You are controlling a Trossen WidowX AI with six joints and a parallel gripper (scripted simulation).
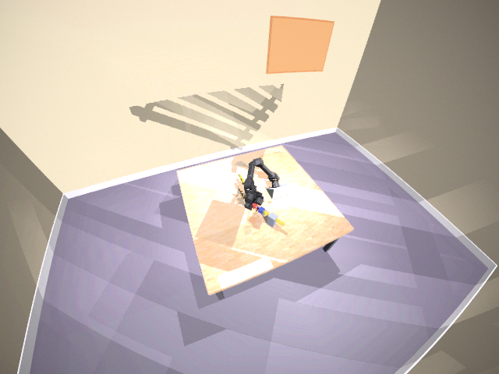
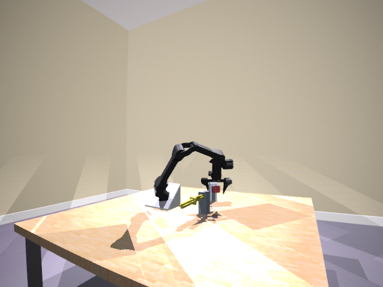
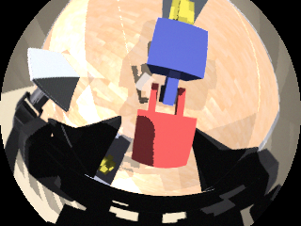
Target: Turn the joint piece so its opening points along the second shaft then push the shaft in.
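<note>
The red square joint piece lies 3 cm above my gripper tip and 1 cm to the left of it.
</note>
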